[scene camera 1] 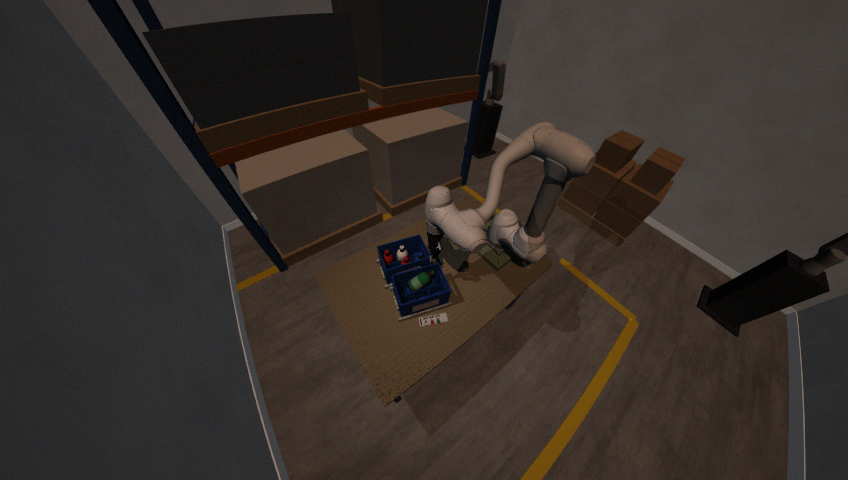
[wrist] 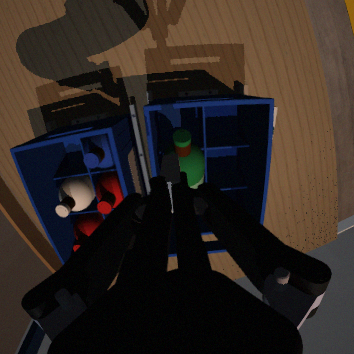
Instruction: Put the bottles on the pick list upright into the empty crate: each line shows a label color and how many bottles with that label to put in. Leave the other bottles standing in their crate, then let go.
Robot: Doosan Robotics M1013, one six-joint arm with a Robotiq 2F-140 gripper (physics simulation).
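Frame: origin at the arm's base, x back, y left, z down, level; millimetres.
Seen in the pictures: gripper, between the fingertips: (scene camera 1: 432,260) (wrist: 172,166); arm's base, origin of its link: (scene camera 1: 498,241).
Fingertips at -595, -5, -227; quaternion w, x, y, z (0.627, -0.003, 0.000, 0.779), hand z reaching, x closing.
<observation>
Offsets run from my fingertips to a thing's top centre, as dx, dy, dz. "*": to the spot under its first point. Level surfaces: height alone.
A green bottle {-54, -1, +82} (scene camera 1: 418,281) (wrist: 192,162) leans far over in the near blue crate (scene camera 1: 404,306) (wrist: 240,101), cap toward the robot side. The other blue crate {-58, -193, +92} (scene camera 1: 385,271) (wrist: 40,175) holds a white bottle {-45, -236, +104} (scene camera 1: 402,255) (wrist: 77,194), a red bottle {-136, -257, +104} (scene camera 1: 387,257) (wrist: 89,226), another red bottle {-66, -153, +104} (scene camera 1: 405,261) (wrist: 110,192) and a blue bottle {+19, -132, +104} (scene camera 1: 419,257) (wrist: 99,152). My gripper (scene camera 1: 436,261) (wrist: 172,166) is shut and empty, its tips beside the green bottle's neck in the wrist view. The pick list {-107, +185, +265} (scene camera 1: 433,320) shows small coloured marks; its numbers are unreadable.
Both crates stand side by side on the wooden table {dz +268} (scene camera 1: 357,321). A metal strip {* -7, -82, +237} (wrist: 137,142) runs between them. The robot's green base plate (scene camera 1: 493,256) is at the table's robot side. A storage rack (scene camera 1: 255,237) with large boxes stands behind the table.
</observation>
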